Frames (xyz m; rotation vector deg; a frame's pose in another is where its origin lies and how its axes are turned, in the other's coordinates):
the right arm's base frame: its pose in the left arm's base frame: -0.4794 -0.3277 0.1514 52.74 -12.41 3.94
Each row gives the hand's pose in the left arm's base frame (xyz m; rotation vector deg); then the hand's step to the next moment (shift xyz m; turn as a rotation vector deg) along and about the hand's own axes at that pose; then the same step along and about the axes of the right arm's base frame.
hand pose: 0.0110 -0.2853 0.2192 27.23 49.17 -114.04
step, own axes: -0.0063 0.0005 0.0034 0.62 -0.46 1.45
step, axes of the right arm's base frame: 0.0049 0.0048 0.0021 -0.49 -0.03 1.57
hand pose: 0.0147 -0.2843 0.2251 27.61 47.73 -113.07
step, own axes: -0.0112 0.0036 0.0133 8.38 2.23 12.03
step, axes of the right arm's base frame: 0.0119 0.0078 0.0107 -1.35 -6.53 13.25
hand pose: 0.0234 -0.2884 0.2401 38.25 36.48 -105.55
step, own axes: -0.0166 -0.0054 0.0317 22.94 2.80 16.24
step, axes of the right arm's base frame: 0.0032 0.0220 0.0285 -7.09 -19.03 19.63
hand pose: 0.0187 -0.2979 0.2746 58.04 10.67 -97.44
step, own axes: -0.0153 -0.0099 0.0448 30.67 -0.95 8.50
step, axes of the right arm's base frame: -0.0227 0.0255 0.0343 -9.02 -27.88 12.44
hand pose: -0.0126 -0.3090 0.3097 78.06 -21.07 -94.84
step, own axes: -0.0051 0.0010 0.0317 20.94 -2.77 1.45
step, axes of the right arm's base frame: -0.0239 0.0117 0.0180 -4.07 -20.32 4.32
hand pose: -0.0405 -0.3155 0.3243 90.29 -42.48 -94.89
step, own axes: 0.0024 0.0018 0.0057 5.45 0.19 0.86
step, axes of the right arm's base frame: -0.0051 -0.0008 0.0039 -1.24 -4.96 2.08
